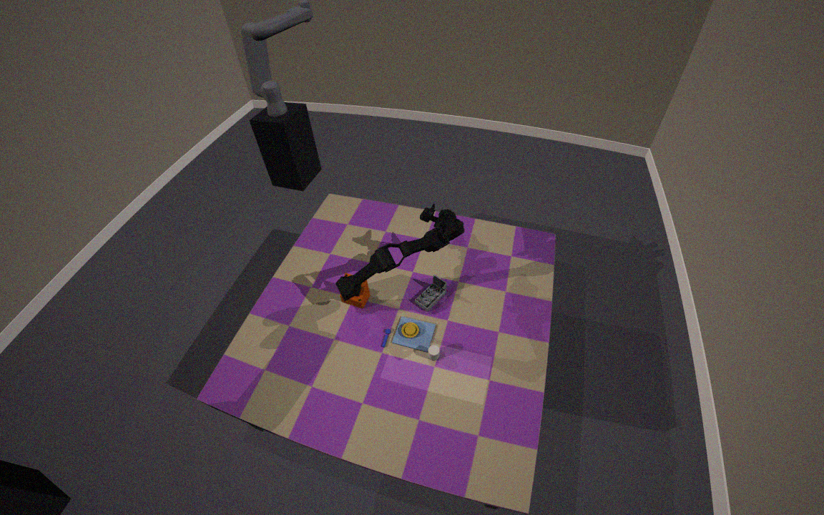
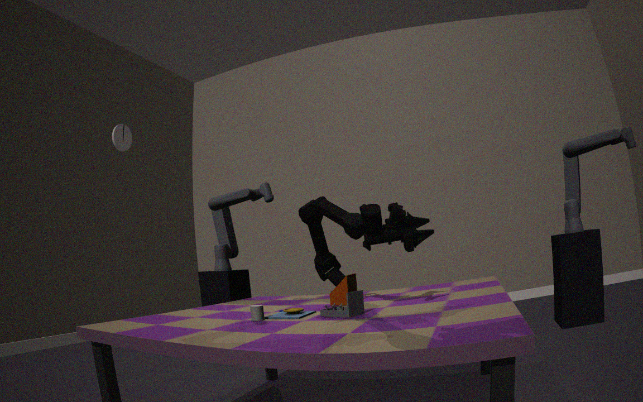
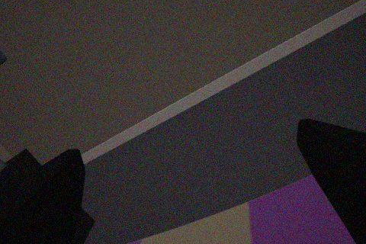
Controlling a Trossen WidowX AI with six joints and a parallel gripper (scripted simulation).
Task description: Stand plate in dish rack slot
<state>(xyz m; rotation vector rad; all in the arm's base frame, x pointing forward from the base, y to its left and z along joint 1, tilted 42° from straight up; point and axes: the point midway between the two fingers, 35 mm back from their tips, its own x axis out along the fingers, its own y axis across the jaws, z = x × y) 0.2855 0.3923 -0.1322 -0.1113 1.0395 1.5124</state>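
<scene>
My gripper tip is now 50 cm to the left of the yellow plate, 24 cm above it and 1 cm short of it. Round my gripper tip: blue mat (50 cm to the right, 26 cm below, 3 cm ahead); then blue utensil (55 cm to the right, 25 cm below, 7 cm behind); then grey dish rack (31 cm to the right, 24 cm below, 4 cm ahead).
</scene>
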